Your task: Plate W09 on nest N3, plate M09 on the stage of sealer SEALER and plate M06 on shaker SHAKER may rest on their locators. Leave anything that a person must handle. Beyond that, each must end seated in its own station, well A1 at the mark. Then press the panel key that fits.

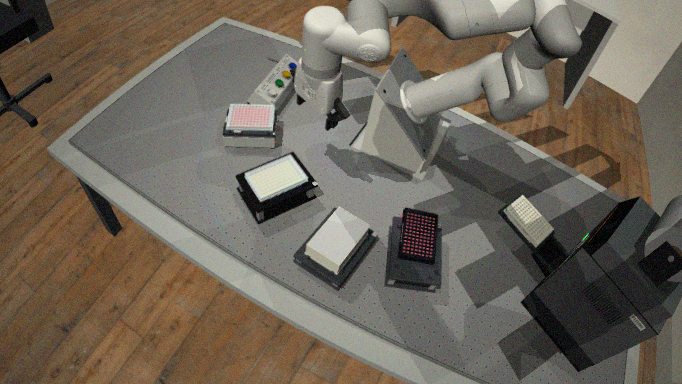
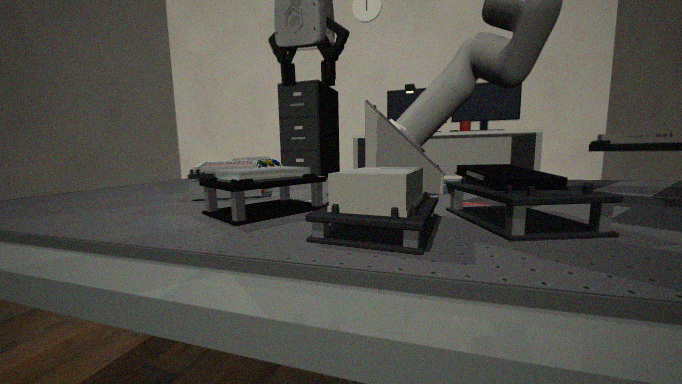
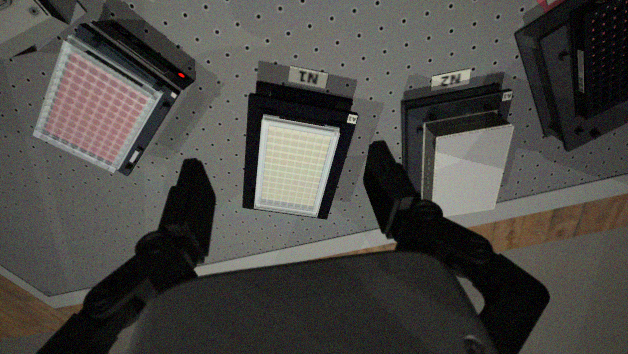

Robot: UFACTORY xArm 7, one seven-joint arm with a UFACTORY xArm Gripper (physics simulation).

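The black plate W09 (image 1: 419, 235) (image 2: 510, 177) (image 3: 607, 55) with red wells rests toward the back of nest N3 (image 1: 412, 277) (image 3: 555, 50). Locators show bare at its front. The pale plate M09 (image 1: 527, 220) rests on the sealer's extended stage. The pink plate M06 (image 1: 251, 117) (image 3: 95, 107), with a clear cover, rests on shaker SHAKER (image 1: 250, 142). I cannot tell whether these three are fully seated. The panel (image 1: 264, 92) has blue, yellow, green and white keys. My gripper (image 1: 316, 112) (image 2: 308, 80) (image 3: 289, 169) is open and empty, high above the table, touching no plate.
Nest N1 holds a covered pale-yellow plate (image 1: 276, 177) (image 3: 298, 167). Nest N2 holds a tall off-white block (image 1: 337, 240) (image 2: 370, 192) (image 3: 467, 170). The dark sealer (image 1: 590, 300) stands at the right with a green light. A pink-red patch (image 3: 547, 4) lies by N3. The shaker's light (image 3: 181, 75) is red.
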